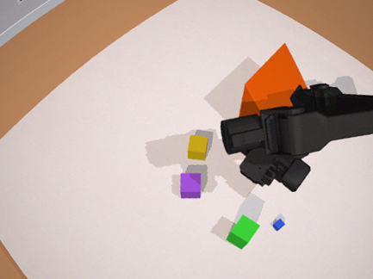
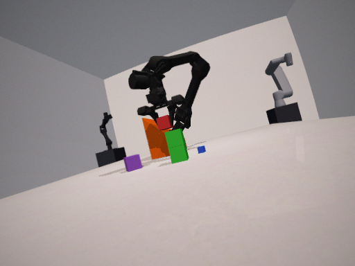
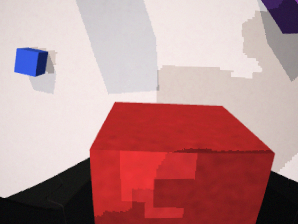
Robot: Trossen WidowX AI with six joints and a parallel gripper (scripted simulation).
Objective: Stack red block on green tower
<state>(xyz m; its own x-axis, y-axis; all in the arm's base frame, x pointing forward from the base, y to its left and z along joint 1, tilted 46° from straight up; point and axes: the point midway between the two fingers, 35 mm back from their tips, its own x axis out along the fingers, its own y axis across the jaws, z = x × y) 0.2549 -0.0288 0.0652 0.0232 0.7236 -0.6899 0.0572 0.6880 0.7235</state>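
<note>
Right now the green block is 12 cm ahead of my gripper tip, 5 cm to the left of it and 5 cm below it. Round my gripper tip: red block (2 cm above); then small blue cube (11 cm to the left, 11 cm below, 4 cm ahead); then purple cube (12 cm to the right, 10 cm below, 9 cm ahead).
</note>
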